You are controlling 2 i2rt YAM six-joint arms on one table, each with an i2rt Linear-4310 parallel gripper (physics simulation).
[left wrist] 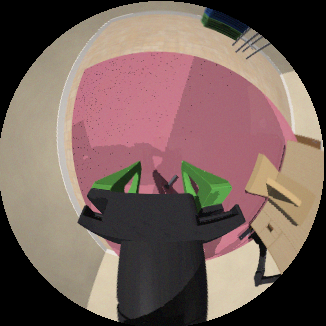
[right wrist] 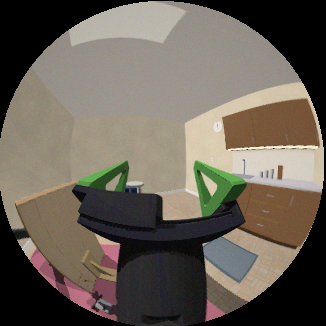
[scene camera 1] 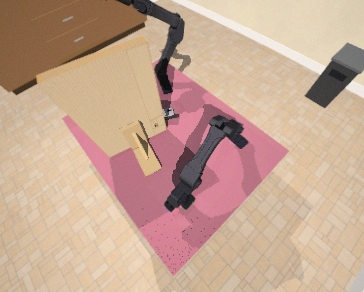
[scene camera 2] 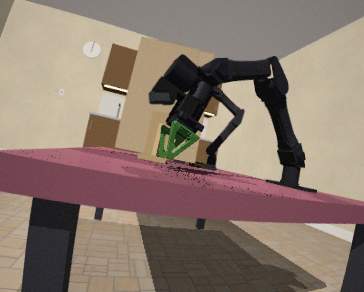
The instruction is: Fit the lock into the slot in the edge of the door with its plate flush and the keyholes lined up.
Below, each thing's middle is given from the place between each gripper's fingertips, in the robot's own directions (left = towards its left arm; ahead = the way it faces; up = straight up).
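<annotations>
Tan wooden door [scene camera 1: 102, 92]: 45 cm to the right of my left hand, 7 cm behind it, 28 cm above it. The wooden stand [scene camera 1: 133, 133] is likewise 45 cm to the right of my left hand and 7 cm behind it, but 8 cm above it.
Counted from my right hand, the stand is 58 cm below, 37 cm to the left and 20 cm ahead; the door is 38 cm below, 37 cm to the left and 20 cm ahead.
</annotations>
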